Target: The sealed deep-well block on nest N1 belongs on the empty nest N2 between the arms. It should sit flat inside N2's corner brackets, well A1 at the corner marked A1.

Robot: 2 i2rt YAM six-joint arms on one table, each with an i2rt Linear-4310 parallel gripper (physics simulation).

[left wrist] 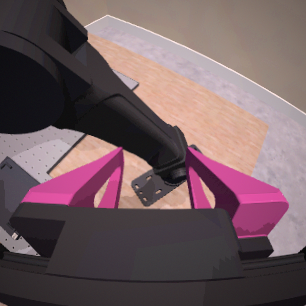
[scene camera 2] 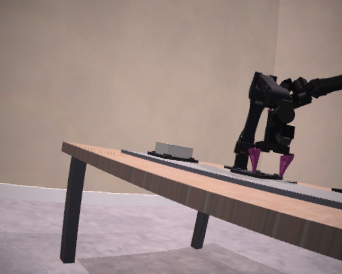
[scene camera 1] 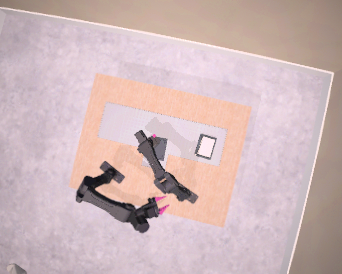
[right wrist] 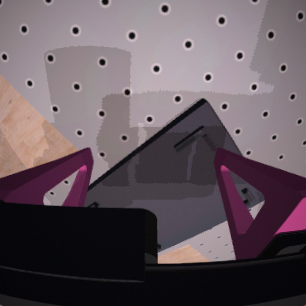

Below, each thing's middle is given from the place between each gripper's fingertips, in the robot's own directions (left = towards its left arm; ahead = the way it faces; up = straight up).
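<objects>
Dark nest plate (right wrist: 172,174): 25 cm ahead of my left hand, 16 cm to the left of it, 26 cm below it.
My right gripper: 50 mm to the left of the dark nest plate, 20 mm past it.
</objects>
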